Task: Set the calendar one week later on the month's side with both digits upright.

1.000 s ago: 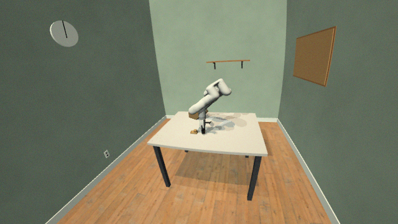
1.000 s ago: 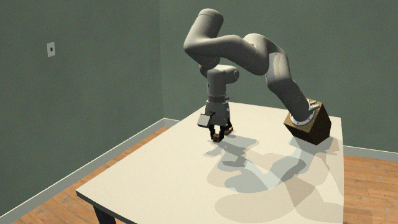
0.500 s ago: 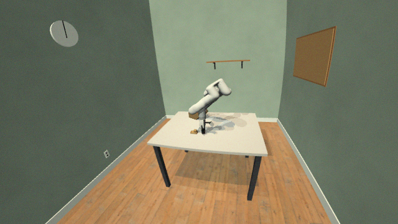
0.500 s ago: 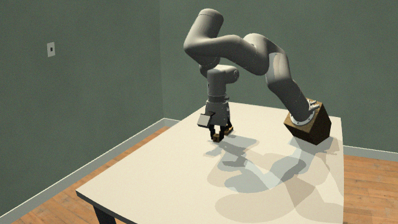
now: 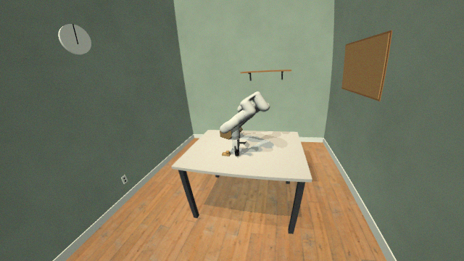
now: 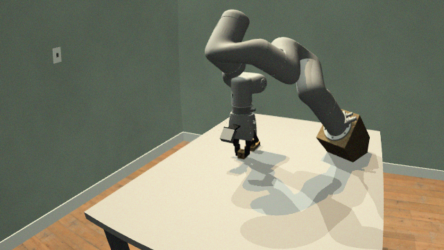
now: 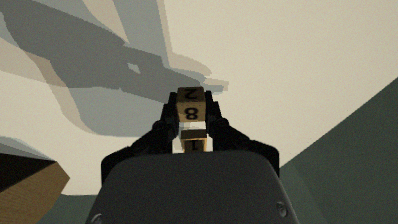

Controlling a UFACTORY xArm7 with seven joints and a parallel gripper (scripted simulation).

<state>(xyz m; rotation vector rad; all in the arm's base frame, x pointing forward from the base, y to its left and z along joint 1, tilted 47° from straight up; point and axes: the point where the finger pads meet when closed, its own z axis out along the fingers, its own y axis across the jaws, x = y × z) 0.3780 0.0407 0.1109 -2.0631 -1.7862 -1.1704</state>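
My hand is 10 mm above the digit cube. Round my hand: wooden calendar tray 110 mm to the right, 20 mm below.
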